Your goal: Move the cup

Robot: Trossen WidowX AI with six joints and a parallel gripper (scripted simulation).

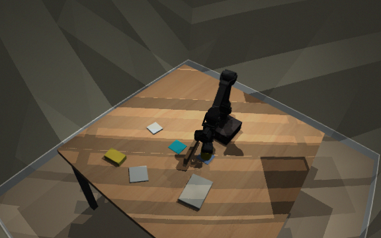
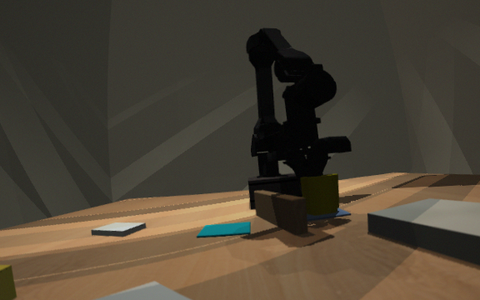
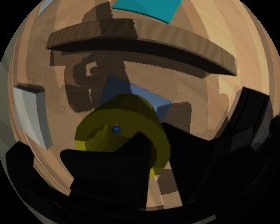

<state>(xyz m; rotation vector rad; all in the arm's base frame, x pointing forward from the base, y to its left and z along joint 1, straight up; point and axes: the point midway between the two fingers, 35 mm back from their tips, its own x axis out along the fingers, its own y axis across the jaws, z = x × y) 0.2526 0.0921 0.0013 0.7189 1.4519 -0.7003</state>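
The blue pad is 40 mm below my gripper tip, 20 mm to the left of it and 20 mm ahead of it. Round my gripper tip: cyan pad (150 mm to the right, 90 mm ahead, 40 mm below); wooden bar (60 mm to the right, 60 mm ahead, 20 mm below); cup (20 mm to the left, 20 mm ahead).
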